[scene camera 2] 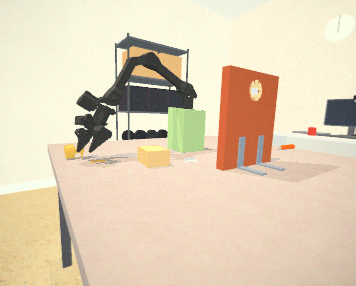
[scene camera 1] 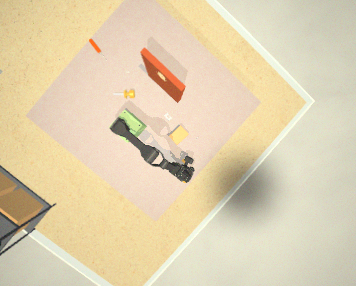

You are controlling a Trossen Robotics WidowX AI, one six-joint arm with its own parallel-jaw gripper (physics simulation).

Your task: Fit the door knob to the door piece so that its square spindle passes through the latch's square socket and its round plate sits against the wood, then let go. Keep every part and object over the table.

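Where they show: gripper, fingertip midpoint: [scene camera 2: 83, 152]; arm's base, origin of the base link: [scene camera 2: 187, 108] [scene camera 1: 121, 126].
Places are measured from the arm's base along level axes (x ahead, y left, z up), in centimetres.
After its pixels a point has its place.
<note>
The red-orange door piece [scene camera 1: 171, 87] {x 39.1, y -6.7, z 3.3 cm} [scene camera 2: 240, 115] {x 42.6, y -6.6, z -2.5 cm} stands upright on grey-blue brackets; its latch socket [scene camera 1: 161, 76] [scene camera 2: 255, 90] shows in a pale round opening high on the door. A yellow knob with a pale spindle [scene camera 1: 129, 93] {x 19.0, y 15.8, z -16.6 cm} lies left of the door in the scene camera 1 view. A second yellow knob [scene camera 2: 70, 151] {x 2.4, y -58.6, z -19.0 cm} lies near the table's edge; the arm mostly hides it in the scene camera 1 view. My gripper [scene camera 1: 185, 172] {x 8.7, y -54.9, z -18.5 cm} [scene camera 2: 87, 149] {x 8.7, y -54.9, z -18.5 cm} is open and empty, pointing down, its fingertips low beside this second knob. Whether they touch it I cannot tell.
A yellow block [scene camera 1: 178, 134] {x 21.6, y -30.7, z -16.5 cm} [scene camera 2: 154, 156] {x 27.3, y -33.7, z -18.4 cm} and a green block [scene camera 1: 132, 123] {x 6.3, y -3.5, z -0.3 cm} [scene camera 2: 187, 131] {x 9.7, y -6.2, z -11.5 cm} stand between gripper and door. A thin orange piece [scene camera 2: 103, 161] {x 9.9, y -47.7, z -22.6 cm} lies near the fingers. A small white plate [scene camera 1: 168, 116] {x 25.6, y -15.7, z -22.3 cm} [scene camera 2: 190, 160] {x 25.3, y -15.5, z -22.3 cm} and an orange screwdriver [scene camera 1: 95, 45] {x 27.8, y 58.1, z -20.0 cm} [scene camera 2: 287, 147] {x 28.3, y 56.8, z -21.2 cm} lie on the table.
</note>
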